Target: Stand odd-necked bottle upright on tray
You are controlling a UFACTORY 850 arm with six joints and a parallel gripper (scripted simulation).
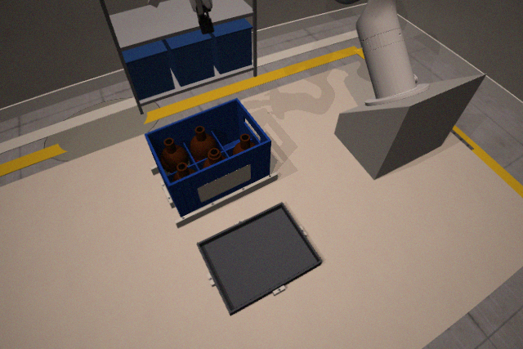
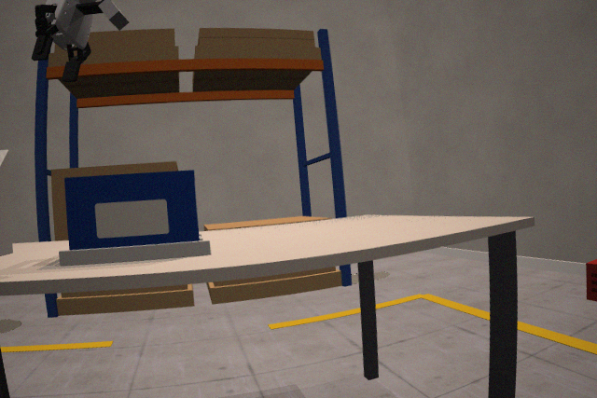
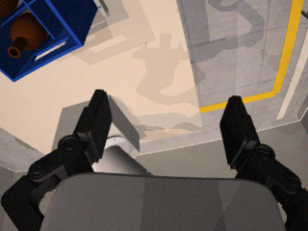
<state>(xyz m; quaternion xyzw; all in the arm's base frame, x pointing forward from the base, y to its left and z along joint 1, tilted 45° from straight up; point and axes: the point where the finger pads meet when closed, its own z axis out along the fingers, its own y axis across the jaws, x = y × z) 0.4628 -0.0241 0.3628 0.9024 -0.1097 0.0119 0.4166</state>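
My hand is 28 cm above the crate, 23 cm to the right of it and 9 cm short of it. The rest, counted from my hand: brown bottle (28 cm to the left, 27 cm below, 8 cm ahead); dark grey tray (51 cm to the left, 35 cm below, 5 cm ahead).
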